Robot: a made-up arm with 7 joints.
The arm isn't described. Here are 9 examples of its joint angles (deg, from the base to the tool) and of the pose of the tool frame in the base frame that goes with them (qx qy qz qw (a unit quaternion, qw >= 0); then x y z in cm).
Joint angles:
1: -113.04 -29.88 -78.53 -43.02 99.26 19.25 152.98
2: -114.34 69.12 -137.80 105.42 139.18 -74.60 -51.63
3: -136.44 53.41 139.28 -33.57 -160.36 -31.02 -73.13
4: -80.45 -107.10 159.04 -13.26 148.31 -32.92 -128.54
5: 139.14 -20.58 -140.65 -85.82 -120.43 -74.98 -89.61
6: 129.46 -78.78 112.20 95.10 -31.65 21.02 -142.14
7: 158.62 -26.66 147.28 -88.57 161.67 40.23 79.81
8: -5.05 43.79 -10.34 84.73 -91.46 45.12 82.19
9: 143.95 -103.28 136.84 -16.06 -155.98 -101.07 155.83
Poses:
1: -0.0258 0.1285 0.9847 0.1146 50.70 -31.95 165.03
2: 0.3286 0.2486 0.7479 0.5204 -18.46 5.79 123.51
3: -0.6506 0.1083 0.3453 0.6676 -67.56 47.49 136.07
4: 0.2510 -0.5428 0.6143 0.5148 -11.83 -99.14 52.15
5: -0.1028 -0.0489 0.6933 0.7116 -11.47 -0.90 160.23
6: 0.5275 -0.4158 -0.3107 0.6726 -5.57 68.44 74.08
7: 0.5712 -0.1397 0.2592 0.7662 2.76 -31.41 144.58
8: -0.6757 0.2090 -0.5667 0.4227 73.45 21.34 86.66
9: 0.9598 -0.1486 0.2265 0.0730 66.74 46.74 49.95
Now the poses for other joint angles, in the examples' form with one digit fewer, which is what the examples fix.
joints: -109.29 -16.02 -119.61 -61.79 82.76 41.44 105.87
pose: -0.024 0.018 -0.735 0.678 29.0 15.8 168.8
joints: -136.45 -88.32 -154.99 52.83 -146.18 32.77 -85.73
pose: 0.492 0.736 0.379 0.271 59.0 -72.2 52.0
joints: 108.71 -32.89 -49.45 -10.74 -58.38 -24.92 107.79
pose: -0.656 0.299 0.527 0.449 3.0 54.6 170.1
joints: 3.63 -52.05 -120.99 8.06 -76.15 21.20 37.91
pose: -0.072 -0.239 -0.076 0.965 -84.3 19.2 142.4
